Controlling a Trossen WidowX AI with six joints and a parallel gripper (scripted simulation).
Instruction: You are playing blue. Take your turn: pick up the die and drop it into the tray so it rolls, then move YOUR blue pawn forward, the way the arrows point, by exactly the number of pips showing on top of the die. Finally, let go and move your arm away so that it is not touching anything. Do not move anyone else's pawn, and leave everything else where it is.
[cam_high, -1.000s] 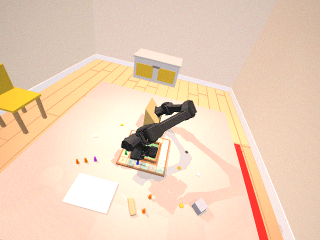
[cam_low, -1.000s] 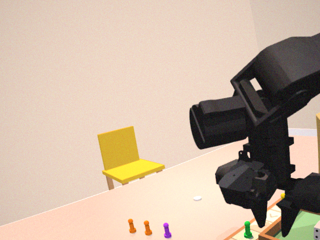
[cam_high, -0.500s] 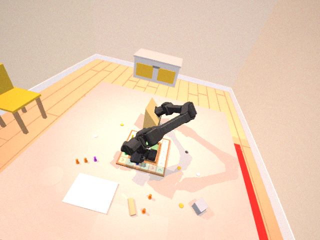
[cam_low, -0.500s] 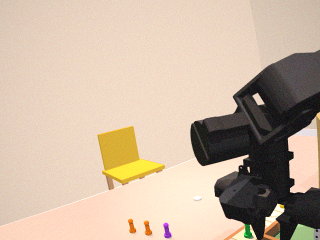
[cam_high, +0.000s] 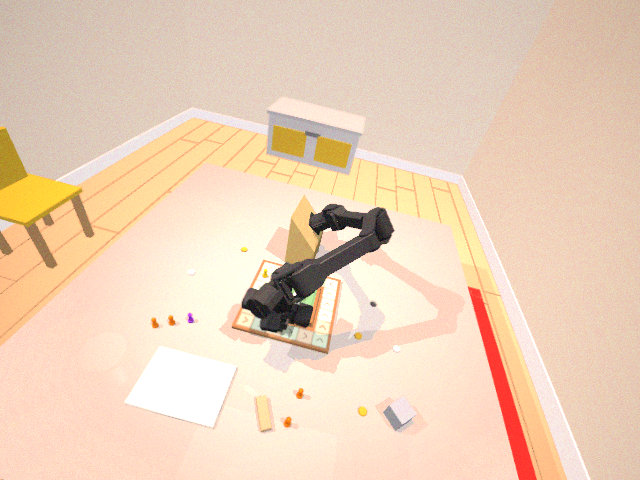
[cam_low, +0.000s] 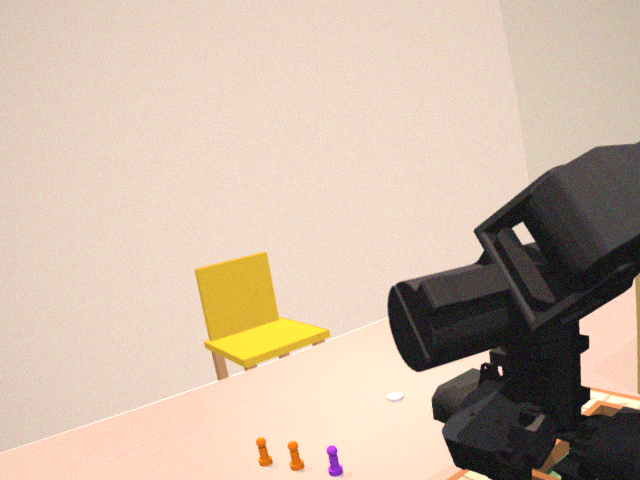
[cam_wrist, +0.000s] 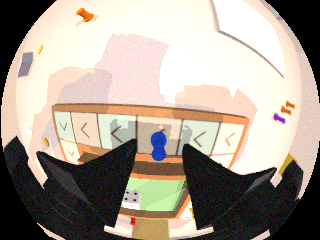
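My gripper tip is now right at the blue pawn. Round my gripper tip: white die 11 cm behind, 5 cm to the left, 1 cm below; green pawn 6 cm behind, 8 cm to the right; green sunken tray 11 cm behind, 4 cm to the left, 3 cm below.
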